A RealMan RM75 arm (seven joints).
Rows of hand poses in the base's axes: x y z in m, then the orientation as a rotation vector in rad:
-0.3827 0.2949 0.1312 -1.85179 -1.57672 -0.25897
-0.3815 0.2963 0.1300 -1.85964 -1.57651 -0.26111
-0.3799 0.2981 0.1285 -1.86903 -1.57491 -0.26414
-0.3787 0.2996 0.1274 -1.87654 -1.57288 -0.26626
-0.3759 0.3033 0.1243 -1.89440 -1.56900 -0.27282
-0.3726 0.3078 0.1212 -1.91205 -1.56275 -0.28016
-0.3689 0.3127 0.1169 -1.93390 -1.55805 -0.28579
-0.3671 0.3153 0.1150 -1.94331 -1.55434 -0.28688
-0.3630 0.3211 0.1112 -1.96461 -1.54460 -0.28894
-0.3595 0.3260 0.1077 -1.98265 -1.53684 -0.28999
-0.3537 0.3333 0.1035 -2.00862 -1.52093 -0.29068
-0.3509 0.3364 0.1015 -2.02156 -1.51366 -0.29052
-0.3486 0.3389 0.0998 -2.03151 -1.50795 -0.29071
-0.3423 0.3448 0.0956 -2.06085 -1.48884 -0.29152
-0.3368 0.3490 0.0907 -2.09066 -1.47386 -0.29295
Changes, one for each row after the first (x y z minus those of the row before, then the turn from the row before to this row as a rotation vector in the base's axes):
0.0012 0.0014 -0.0012 -0.00442 -0.00339 -0.00480
0.0016 0.0018 -0.0015 -0.00452 -0.00358 -0.00652
0.0012 0.0015 -0.0011 -0.00342 -0.00227 -0.00550
0.0028 0.0037 -0.0031 -0.00798 -0.00688 -0.01297
0.0033 0.0045 -0.0031 -0.00654 -0.00604 -0.01419
0.0037 0.0049 -0.0043 -0.01088 -0.00710 -0.01509
0.0018 0.0026 -0.0019 -0.00446 -0.00137 -0.00699
0.0041 0.0058 -0.0038 -0.00972 -0.00221 -0.01636
0.0035 0.0049 -0.0035 -0.00879 -0.00178 -0.01339
0.0058 0.0073 -0.0042 -0.01095 0.00024 -0.02142
0.0028 0.0031 -0.0020 -0.00600 0.00004 -0.01019
0.0023 0.0025 -0.0017 -0.00448 -0.00014 -0.00795
0.0063 0.0059 -0.0042 -0.01225 0.00040 -0.02463
0.0055 0.0042 -0.0049 -0.01446 -0.00233 -0.02271

